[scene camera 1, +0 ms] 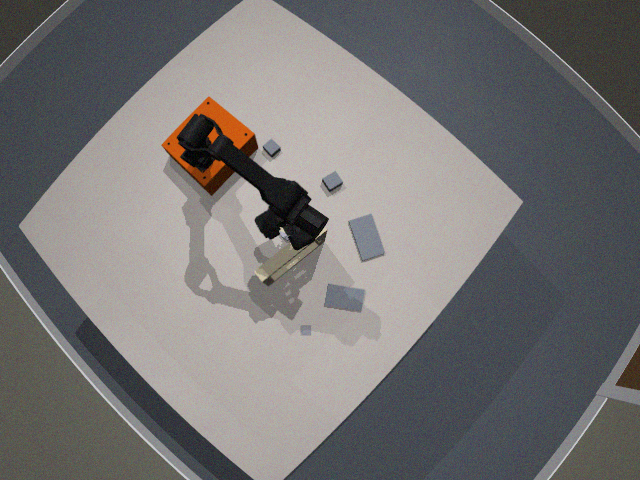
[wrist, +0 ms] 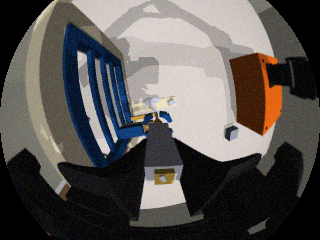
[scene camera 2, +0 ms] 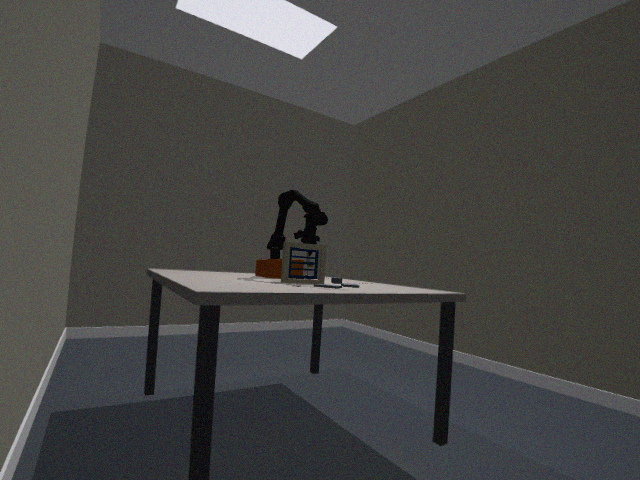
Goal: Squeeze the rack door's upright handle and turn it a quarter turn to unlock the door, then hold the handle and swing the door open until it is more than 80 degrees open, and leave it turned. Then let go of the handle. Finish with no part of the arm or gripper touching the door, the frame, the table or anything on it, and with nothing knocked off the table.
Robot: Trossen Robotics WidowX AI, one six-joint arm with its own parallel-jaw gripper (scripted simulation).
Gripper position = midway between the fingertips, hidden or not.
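My gripper [scene camera 1: 289, 220], visible. Wrist view: gripper [wrist: 159, 141], visible too.
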